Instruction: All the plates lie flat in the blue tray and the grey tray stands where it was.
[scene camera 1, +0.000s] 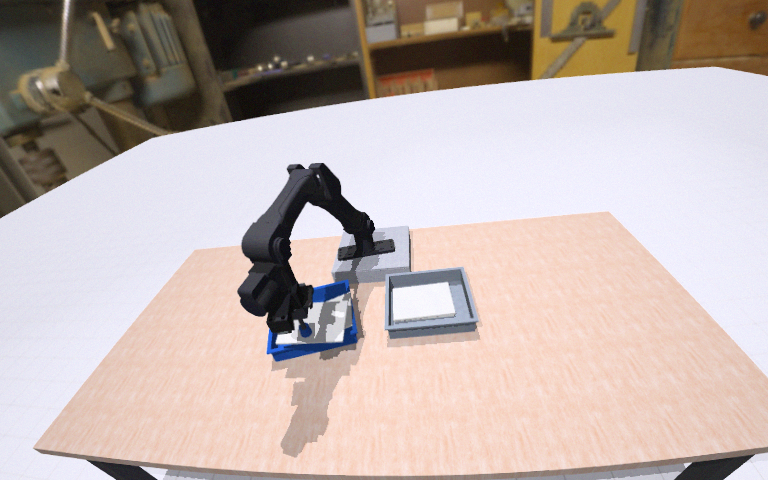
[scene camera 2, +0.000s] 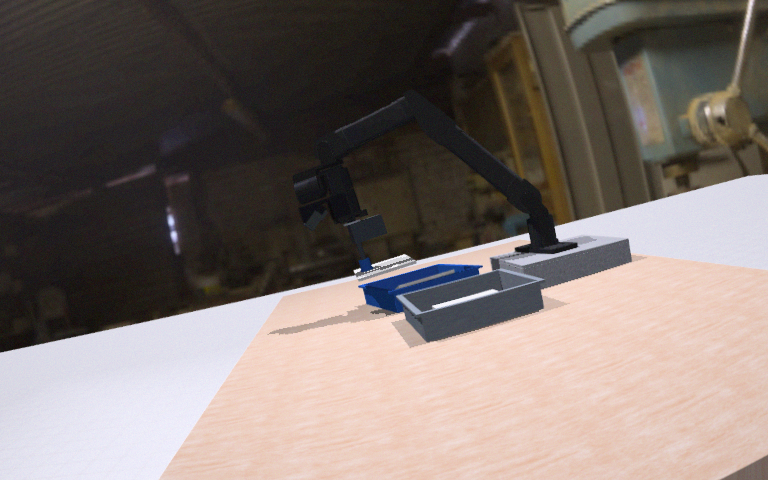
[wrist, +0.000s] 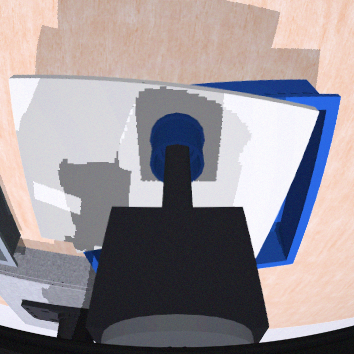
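Where they show: end effector, tool point: (scene camera 1: 307, 335) (wrist: 176, 129); arm's base, origin of the base link: (scene camera 1: 366, 250) (scene camera 2: 545, 249) (wrist: 78, 314).
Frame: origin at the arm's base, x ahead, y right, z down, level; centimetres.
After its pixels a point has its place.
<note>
My suction cup (scene camera 1: 305, 330) (scene camera 2: 365, 263) (wrist: 177, 135) is blue and is shut on a white plate (scene camera 1: 334, 333) {x 39.0, y 9.3, z -3.7 cm} (scene camera 2: 390, 266) {x 33.5, y 9.8, z -4.2 cm} (wrist: 270, 150) {x 36.7, y 22.0, z -4.1 cm}. It holds the plate above the blue tray (scene camera 1: 314, 349) {x 36.5, y 16.8, z 4.0 cm} (scene camera 2: 385, 297) {x 35.9, y 11.2, z 2.4 cm} (wrist: 316, 175) {x 30.8, y 28.9, z 0.5 cm}. Scene camera 2 shows the plate higher than the tray's rim and apart from it. The wrist view shows the plate turned relative to the tray, reaching past its left side. Another plate (scene camera 2: 427, 280) {x 27.2, y 5.6, z 0.3 cm} is inside the blue tray, mostly hidden. A white plate (scene camera 1: 423, 301) {x 25.5, y -15.2, z 3.9 cm} (scene camera 2: 464, 298) {x 24.2, y -7.7, z 3.9 cm} lies in the grey tray (scene camera 1: 433, 330) {x 37.2, y -15.7, z 3.4 cm} (scene camera 2: 481, 318) {x 28.8, y -27.8, z 4.0 cm}; whether more lie beneath it is hidden.
The trays stand side by side on the wooden table (scene camera 1: 538, 384) {x 56.8, y -35.9, z 5.5 cm} (scene camera 2: 453, 407) {x 45.1, y -58.5, z 5.5 cm}, with a narrow gap between them. The arm's grey base block (scene camera 1: 396, 263) {x 10.4, y -9.5, z -0.2 cm} (scene camera 2: 600, 257) {x -4.8, y -15.9, z 2.6 cm} stands behind them. The arm arches over from it, and its shadow falls across the blue tray and the table.
</note>
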